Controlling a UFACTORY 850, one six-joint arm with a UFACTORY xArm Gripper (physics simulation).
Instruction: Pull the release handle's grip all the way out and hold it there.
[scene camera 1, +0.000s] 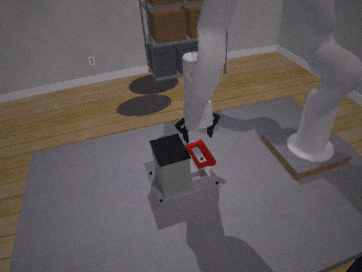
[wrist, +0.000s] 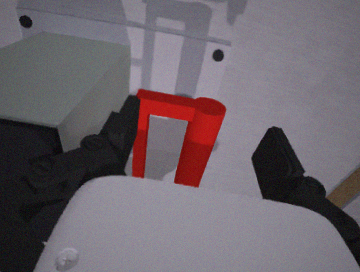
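Observation:
The release handle's red grip (scene camera 1: 209, 152) (wrist: 202, 145) is a rectangular loop with a thick round outer bar. It stands out from the side of a pale green-grey housing (scene camera 1: 172, 175) (wrist: 95, 85) with a black top, on a light base plate (scene camera 1: 200, 187) (wrist: 162, 70). My gripper (scene camera 1: 198, 137) (wrist: 201, 129) is open and empty, pointing down at the loop. In the wrist view the loop lies between the two fingers, with the left finger close to its inner bar beside the housing and the right finger well off the outer bar. The rod between loop and housing is hidden in the wrist view.
The grey table (scene camera 1: 75, 200) carries the housing. My arm's base stands on a wood-edged block (scene camera 1: 310, 173) (wrist: 345, 190) to the right. A shelf rack (scene camera 1: 145, 37) with brown boxes (scene camera 1: 167, 25) stands behind the table near the wall. Black bolts dot the plate's corners.

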